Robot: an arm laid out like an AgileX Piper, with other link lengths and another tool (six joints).
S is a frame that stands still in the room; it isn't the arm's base.
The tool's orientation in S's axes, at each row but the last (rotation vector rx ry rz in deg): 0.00, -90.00, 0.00; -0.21, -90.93, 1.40; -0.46, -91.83, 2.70; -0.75, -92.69, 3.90; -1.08, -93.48, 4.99; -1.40, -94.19, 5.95; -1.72, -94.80, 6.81; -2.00, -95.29, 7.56; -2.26, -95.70, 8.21; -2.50, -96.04, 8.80; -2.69, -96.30, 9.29; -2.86, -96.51, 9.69; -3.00, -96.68, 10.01
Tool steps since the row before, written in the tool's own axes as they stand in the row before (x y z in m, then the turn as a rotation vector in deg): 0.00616, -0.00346, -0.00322, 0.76, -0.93, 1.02; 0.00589, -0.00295, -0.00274, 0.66, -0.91, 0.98; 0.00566, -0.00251, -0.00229, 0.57, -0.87, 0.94; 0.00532, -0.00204, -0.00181, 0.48, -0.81, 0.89; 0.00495, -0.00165, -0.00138, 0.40, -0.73, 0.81; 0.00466, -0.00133, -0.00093, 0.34, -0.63, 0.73; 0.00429, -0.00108, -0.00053, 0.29, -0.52, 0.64; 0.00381, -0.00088, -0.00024, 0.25, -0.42, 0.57; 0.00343, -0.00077, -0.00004, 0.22, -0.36, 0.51; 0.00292, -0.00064, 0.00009, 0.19, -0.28, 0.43; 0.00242, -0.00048, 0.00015, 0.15, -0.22, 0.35; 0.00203, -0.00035, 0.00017, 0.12, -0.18, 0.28; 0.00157, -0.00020, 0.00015, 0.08, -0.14, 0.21
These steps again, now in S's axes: 0.00322, -0.00346, 0.00616, -1.02, -0.93, 0.76; 0.00268, -0.00281, 0.00599, -0.98, -0.91, 0.66; 0.00216, -0.00225, 0.00582, -0.94, -0.87, 0.57; 0.00162, -0.00170, 0.00550, -0.88, -0.82, 0.48; 0.00113, -0.00126, 0.00512, -0.80, -0.74, 0.40; 0.00063, -0.00091, 0.00481, -0.72, -0.64, 0.34; 0.00021, -0.00065, 0.00440, -0.64, -0.53, 0.28; -0.00008, -0.00047, 0.00389, -0.57, -0.43, 0.24; -0.00028, -0.00038, 0.00348, -0.51, -0.37, 0.21; -0.00038, -0.00029, 0.00295, -0.43, -0.29, 0.18; -0.00040, -0.00018, 0.00243, -0.35, -0.23, 0.14; -0.00039, -0.00009, 0.00203, -0.28, -0.18, 0.11; -0.00033, 0.00000, 0.00155, -0.21, -0.15, 0.08
